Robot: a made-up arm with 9 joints. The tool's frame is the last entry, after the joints. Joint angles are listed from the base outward.
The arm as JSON. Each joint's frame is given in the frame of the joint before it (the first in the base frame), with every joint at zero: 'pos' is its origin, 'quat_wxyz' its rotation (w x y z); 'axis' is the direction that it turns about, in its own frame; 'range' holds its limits. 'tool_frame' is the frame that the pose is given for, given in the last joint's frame.
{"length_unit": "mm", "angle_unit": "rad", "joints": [
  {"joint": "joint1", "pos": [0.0, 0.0, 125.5], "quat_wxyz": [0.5, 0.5, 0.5, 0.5], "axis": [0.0, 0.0, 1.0], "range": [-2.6, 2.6]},
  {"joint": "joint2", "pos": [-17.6, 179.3, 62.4], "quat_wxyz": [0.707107, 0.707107, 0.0, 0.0], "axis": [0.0, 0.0, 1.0], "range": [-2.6, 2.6]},
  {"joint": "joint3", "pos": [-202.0, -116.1, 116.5], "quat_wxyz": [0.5, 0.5, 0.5, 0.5], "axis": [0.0, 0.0, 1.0], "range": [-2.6, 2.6]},
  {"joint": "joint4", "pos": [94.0, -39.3, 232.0], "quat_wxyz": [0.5, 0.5, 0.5, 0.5], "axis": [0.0, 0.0, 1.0], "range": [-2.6, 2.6]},
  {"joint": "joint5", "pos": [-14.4, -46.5, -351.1], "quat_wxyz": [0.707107, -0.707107, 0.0, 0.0], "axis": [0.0, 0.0, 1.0], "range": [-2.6, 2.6]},
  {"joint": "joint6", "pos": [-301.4, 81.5, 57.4], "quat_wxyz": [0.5, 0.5, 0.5, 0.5], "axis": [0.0, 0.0, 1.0], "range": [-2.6, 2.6]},
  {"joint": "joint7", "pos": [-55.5, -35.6, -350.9], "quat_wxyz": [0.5, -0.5, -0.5, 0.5], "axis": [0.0, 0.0, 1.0], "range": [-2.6, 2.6]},
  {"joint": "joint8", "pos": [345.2, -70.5, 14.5], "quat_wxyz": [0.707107, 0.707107, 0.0, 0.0], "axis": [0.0, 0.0, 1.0], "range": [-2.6, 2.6]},
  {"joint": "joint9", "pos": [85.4, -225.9, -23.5], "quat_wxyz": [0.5, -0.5, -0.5, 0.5], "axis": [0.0, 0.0, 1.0], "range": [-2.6, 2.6]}
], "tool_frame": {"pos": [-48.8, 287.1, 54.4], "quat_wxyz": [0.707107, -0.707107, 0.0, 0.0]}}
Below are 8 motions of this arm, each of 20 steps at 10 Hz.
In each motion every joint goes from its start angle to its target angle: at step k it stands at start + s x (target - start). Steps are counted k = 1, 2, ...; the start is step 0. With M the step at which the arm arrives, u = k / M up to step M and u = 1 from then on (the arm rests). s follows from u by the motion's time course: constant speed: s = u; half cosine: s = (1 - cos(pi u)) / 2; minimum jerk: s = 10 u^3 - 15 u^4 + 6 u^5.
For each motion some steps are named. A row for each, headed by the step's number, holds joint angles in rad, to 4 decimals.
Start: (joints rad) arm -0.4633 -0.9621 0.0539 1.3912 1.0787 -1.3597 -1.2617 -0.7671 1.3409
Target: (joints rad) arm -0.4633 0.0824 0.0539 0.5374 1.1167 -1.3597 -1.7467 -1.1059 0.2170
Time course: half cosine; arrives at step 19
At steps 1, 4, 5, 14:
1: -0.4633 -0.9550 0.0539 1.3854 1.0790 -1.3597 -1.2650 -0.7694 1.3332
4: -0.4633 -0.8520 0.0539 1.3012 1.0827 -1.3597 -1.3128 -0.8028 1.2224
5: -0.4633 -0.7936 0.0539 1.2534 1.0848 -1.3597 -1.3400 -0.8218 1.1595
14: -0.4633 -0.0861 0.0539 0.6752 1.1106 -1.3597 -1.6684 -1.0512 0.3984

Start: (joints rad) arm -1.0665 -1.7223 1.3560 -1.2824 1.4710 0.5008 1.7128 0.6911 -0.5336
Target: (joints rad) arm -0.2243 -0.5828 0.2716 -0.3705 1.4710 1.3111 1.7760 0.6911 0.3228
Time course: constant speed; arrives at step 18
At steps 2, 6, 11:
2: -0.9729 -1.5957 1.2355 -1.1811 1.4710 0.5908 1.7198 0.6911 -0.4384
6: -0.7858 -1.3425 0.9945 -0.9784 1.4710 0.7709 1.7339 0.6911 -0.2481
11: -0.5518 -1.0259 0.6933 -0.7251 1.4710 0.9960 1.7514 0.6911 -0.0102

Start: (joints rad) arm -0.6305 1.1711 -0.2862 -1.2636 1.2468 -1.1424 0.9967 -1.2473 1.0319
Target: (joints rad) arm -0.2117 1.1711 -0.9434 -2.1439 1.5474 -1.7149 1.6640 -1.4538 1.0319
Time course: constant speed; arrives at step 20
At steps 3, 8, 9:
3: -0.5677 1.1711 -0.3848 -1.3956 1.2919 -1.2283 1.0968 -1.2783 1.0319
8: -0.4630 1.1711 -0.5491 -1.6157 1.3670 -1.3714 1.2636 -1.3299 1.0319
9: -0.4420 1.1711 -0.5819 -1.6597 1.3821 -1.4000 1.2970 -1.3402 1.0319

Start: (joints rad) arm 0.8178 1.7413 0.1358 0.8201 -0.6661 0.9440 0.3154 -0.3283 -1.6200
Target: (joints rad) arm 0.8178 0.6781 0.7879 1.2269 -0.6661 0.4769 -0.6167 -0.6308 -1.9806
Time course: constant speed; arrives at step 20
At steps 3, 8, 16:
3: 0.8178 1.5818 0.2336 0.8811 -0.6661 0.8739 0.1756 -0.3737 -1.6741
8: 0.8178 1.3160 0.3966 0.9828 -0.6661 0.7572 -0.0574 -0.4493 -1.7642
16: 0.8178 0.8907 0.6575 1.1455 -0.6661 0.5703 -0.4303 -0.5703 -1.9085

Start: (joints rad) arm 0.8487 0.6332 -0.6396 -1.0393 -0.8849 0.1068 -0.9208 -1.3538 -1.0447
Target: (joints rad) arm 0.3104 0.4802 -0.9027 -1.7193 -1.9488 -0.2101 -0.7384 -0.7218 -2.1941
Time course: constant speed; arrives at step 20
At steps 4, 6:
4: 0.7410 0.6026 -0.6922 -1.1753 -1.0977 0.0434 -0.8843 -1.2274 -1.2746
6: 0.6872 0.5873 -0.7185 -1.2433 -1.2041 0.0117 -0.8661 -1.1642 -1.3895

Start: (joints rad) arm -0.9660 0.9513 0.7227 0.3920 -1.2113 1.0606 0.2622 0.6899 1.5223
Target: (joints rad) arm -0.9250 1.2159 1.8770 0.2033 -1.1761 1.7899 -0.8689 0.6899 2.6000
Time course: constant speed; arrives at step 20
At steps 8, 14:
8: -0.9496 1.0571 1.1844 0.3165 -1.1972 1.3523 -0.1902 0.6899 1.9534
14: -0.9373 1.1365 1.5307 0.2599 -1.1867 1.5711 -0.5296 0.6899 2.2767

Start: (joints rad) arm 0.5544 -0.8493 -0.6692 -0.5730 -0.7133 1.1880 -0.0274 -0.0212 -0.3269
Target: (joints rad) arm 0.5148 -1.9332 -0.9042 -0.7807 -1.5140 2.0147 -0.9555 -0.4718 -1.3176
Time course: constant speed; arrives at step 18
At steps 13, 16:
13: 0.5258 -1.6321 -0.8389 -0.7230 -1.2916 1.7851 -0.6977 -0.3466 -1.0424
16: 0.5192 -1.8128 -0.8781 -0.7576 -1.4250 1.9228 -0.8524 -0.4217 -1.2075

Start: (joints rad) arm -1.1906 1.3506 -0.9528 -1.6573 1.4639 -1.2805 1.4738 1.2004 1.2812
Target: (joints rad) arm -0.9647 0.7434 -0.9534 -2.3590 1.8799 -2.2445 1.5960 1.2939 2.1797
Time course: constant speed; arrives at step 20
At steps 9, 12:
9: -1.0889 1.0774 -0.9531 -1.9731 1.6511 -1.7143 1.5288 1.2425 1.6855
12: -1.0551 0.9863 -0.9532 -2.0783 1.7135 -1.8589 1.5471 1.2565 1.8203

